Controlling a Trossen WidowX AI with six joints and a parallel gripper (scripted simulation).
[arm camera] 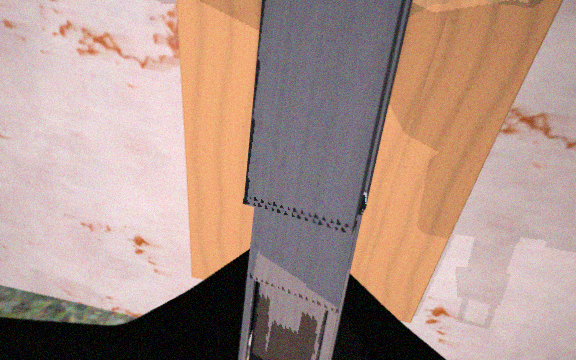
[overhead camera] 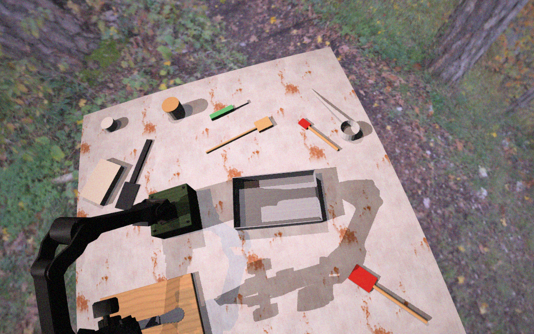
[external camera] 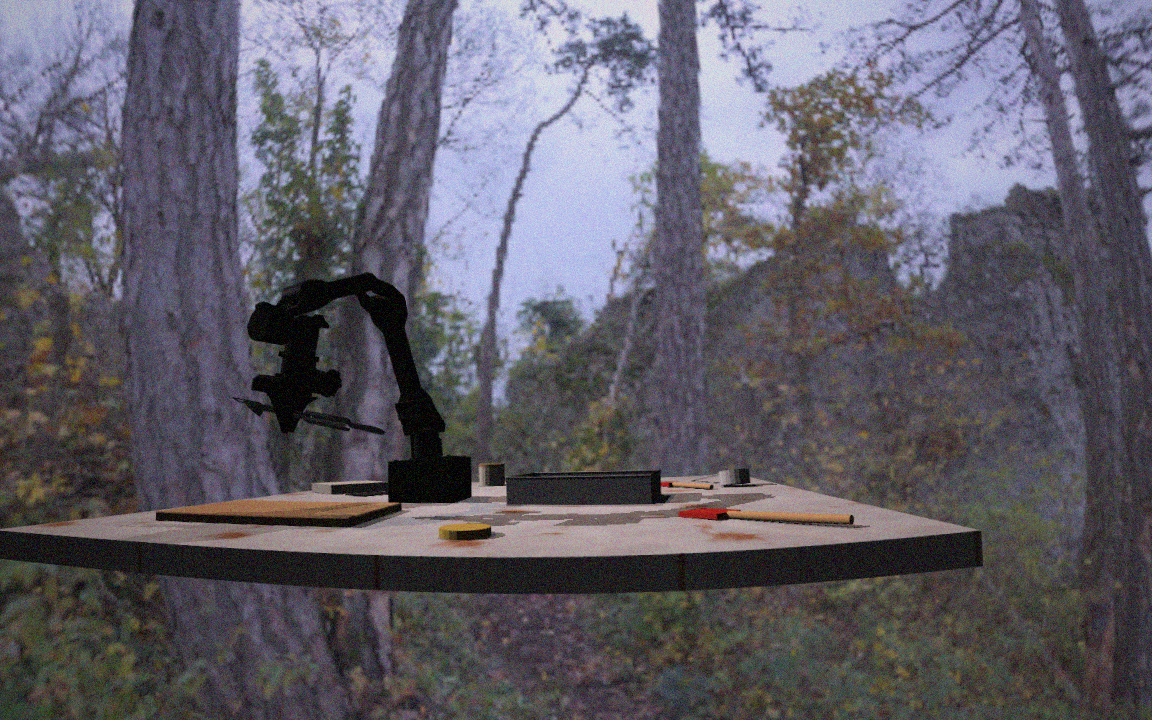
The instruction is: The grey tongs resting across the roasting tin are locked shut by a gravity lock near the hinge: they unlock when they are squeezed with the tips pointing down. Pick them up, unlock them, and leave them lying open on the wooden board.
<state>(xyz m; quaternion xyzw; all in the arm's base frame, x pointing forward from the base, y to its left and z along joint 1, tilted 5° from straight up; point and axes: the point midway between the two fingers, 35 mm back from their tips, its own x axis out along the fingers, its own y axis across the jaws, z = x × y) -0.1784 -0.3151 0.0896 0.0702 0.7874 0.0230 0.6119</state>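
My gripper tip is 10 mm to the left of the wooden board and 140 mm above it. From my gripper tip the other things lie so: black spatula 50 mm ahead, 540 mm to the left, 150 mm below; yellow disc 370 mm ahead, 220 mm to the right, 140 mm below; cream block 100 mm behind, 580 mm to the left, 140 mm below.
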